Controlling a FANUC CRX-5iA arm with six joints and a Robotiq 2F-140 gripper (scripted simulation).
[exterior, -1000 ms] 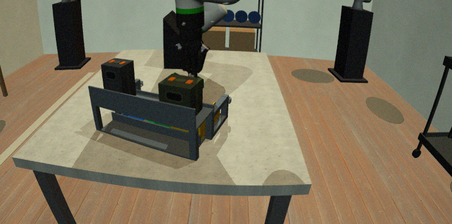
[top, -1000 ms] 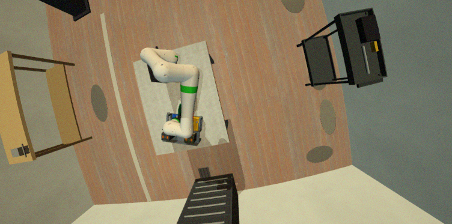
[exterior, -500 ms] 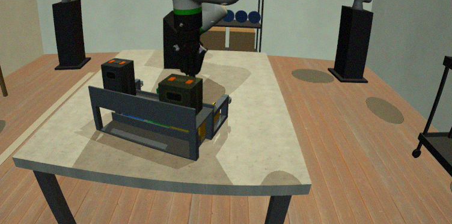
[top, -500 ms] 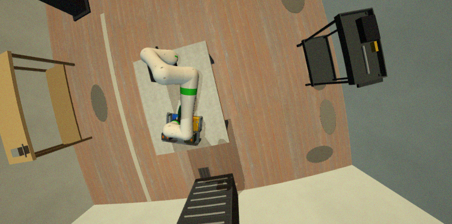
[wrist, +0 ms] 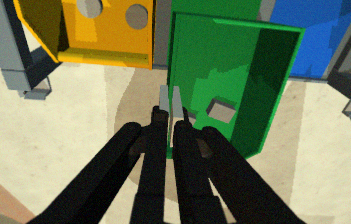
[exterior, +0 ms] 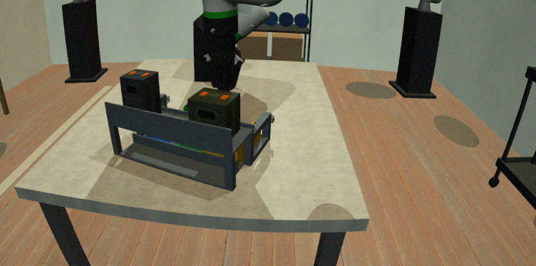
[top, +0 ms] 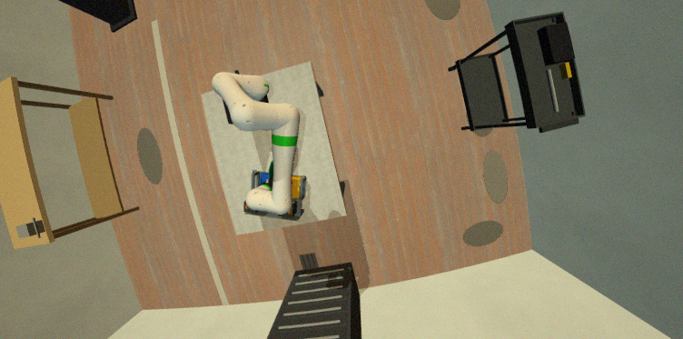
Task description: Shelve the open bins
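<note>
The green bin lies 4 cm to the right of my hand, 4 cm below it and 3 cm behind it. Round my hand: yellow bin 12 cm ahead, 6 cm below, 2 cm to the left.
</note>
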